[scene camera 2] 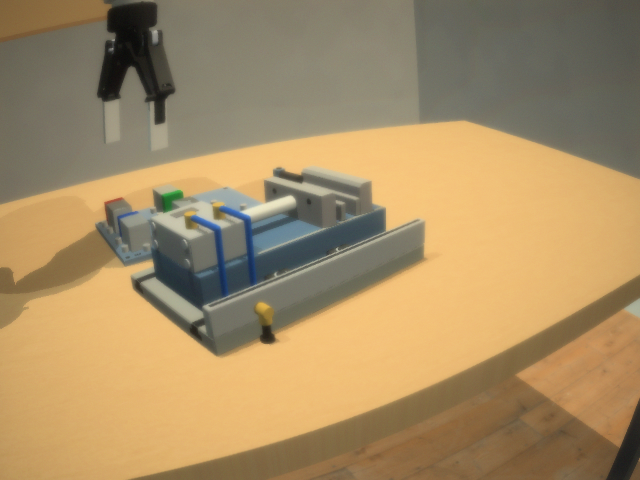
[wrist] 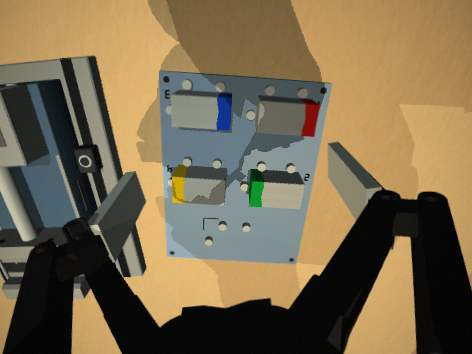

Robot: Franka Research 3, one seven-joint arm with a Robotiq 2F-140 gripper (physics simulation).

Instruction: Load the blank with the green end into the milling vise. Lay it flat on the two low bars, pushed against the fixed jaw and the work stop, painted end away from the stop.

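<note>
The blank with the green end (scene camera 2: pixel 172 200) (wrist: pixel 280 193) lies on the blue pegged board (scene camera 2: pixel 227 195) (wrist: pixel 200 145), beside small round pegs. In the wrist view its green end points left, toward the yellow-ended blank. My gripper (scene camera 2: pixel 135 144) (wrist: pixel 232 173) is open and empty. It is high above the board, and the board shows between its fingers in the wrist view. The milling vise (scene camera 2: pixel 320 238) (wrist: pixel 45 200) has a blue bed. Its moving jaw (scene camera 2: pixel 323 206) is on a white rod, and the fixed jaw (scene camera 2: pixel 338 179) is behind it. The low bars are mostly hidden.
Blanks with blue (scene camera 2: pixel 136 231) (wrist: pixel 195 111), red (scene camera 2: pixel 118 210) (wrist: pixel 281 116) and yellow (wrist: pixel 202 186) ends sit on the same board. A grey block (scene camera 2: pixel 206 242) with blue hoses stands at the vise's near end. A long grey rail (scene camera 2: pixel 320 284) flanks the vise.
</note>
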